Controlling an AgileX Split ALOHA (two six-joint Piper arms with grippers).
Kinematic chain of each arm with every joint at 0, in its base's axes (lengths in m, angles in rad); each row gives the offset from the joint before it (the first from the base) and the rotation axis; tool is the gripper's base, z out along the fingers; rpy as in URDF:
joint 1: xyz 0 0 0.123 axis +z
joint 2: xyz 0 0 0 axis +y
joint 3: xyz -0.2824 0 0.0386 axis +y
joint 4: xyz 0.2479 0 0.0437 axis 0.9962 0 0.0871
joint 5: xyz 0 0 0 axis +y
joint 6: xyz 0.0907 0 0.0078 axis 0.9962 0 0.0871
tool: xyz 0 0 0 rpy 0 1.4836 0
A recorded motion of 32 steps. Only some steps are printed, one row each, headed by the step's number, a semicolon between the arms.
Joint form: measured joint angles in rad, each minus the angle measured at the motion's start. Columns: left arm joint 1, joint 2, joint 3, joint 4, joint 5, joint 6; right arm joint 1, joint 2, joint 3, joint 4, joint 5, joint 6.
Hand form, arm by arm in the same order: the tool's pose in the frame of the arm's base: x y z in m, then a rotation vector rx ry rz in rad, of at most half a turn. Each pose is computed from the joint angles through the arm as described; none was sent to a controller.
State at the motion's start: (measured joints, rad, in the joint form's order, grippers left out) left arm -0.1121 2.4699 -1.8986 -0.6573 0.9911 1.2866; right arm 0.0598 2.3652 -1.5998 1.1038 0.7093 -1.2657
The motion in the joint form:
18: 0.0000 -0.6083 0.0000 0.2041 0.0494 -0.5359; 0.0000 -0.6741 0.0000 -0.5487 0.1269 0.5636
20: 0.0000 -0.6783 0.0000 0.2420 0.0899 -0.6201; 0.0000 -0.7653 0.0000 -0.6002 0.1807 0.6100
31: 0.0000 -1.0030 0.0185 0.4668 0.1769 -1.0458; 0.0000 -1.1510 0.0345 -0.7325 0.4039 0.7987
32: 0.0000 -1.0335 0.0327 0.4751 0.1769 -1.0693; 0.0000 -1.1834 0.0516 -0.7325 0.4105 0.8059
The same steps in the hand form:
18: 0.4119 -0.0810 0.3709 0.8858 2.2028 -0.2842; 0.3809 0.0585 0.3619 -0.6107 2.1958 0.3380
20: 0.3913 -0.0767 0.3961 0.8250 2.2162 -0.2726; 0.3544 0.0555 0.3910 -0.6180 2.1754 0.3044
31: 0.2857 -0.0481 0.4923 0.4019 2.1884 -0.1661; 0.2218 0.0430 0.4755 -0.5650 2.1119 0.2337
32: 0.2758 -0.0463 0.4969 0.3751 2.1785 -0.1671; 0.2113 0.0425 0.4772 -0.5601 2.1050 0.2355

